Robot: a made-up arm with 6 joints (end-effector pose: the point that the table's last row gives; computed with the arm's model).
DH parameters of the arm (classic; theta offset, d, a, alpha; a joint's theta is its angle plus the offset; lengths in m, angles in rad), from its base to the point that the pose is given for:
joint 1: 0 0.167 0 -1.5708
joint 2: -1.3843 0 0.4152 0
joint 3: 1.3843 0 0.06 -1.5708
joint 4: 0 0.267 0 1.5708
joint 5: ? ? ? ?
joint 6: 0 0.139 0 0
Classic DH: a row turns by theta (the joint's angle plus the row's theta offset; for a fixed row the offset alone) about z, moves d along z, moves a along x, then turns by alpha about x.
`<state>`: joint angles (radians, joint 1 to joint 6).
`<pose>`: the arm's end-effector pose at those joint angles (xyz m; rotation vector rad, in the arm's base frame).
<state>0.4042 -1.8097 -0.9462 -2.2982 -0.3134 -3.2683</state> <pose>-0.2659 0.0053 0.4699 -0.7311 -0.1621 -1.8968</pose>
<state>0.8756 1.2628 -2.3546 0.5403 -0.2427 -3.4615</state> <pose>0.5855 0.5902 0.2033 -0.5342 1.8103 0.6392</pose>
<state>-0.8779 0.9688 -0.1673 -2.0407 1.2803 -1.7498</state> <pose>0.0312 -0.1799 -0.0277 0.2802 -2.1963 0.7901</pose>
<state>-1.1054 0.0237 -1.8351 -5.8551 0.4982 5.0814</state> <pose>0.2110 -0.4473 0.7624 1.9075 -0.1189 1.0291</pose>
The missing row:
joint 5: 0 0 0.109 -1.5708
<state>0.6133 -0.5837 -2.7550 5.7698 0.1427 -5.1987</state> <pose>-0.3332 -0.1816 0.9350 0.0839 0.0839 -1.9484</pose>
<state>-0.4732 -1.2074 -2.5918 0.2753 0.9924 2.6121</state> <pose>-0.5481 0.2980 0.7244 -0.2180 0.3354 -0.8021</pose>
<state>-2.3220 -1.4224 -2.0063 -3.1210 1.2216 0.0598</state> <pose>0.4472 0.4817 0.6600 -1.6682 -0.6792 -1.7240</pose>
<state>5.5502 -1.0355 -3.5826 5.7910 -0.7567 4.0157</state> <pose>-0.4083 0.4787 0.2559 -1.4099 -1.6556 -0.4903</pose>
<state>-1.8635 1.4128 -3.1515 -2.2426 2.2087 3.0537</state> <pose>-0.3212 -0.5869 0.3681 -1.2066 0.0159 0.8342</pose>
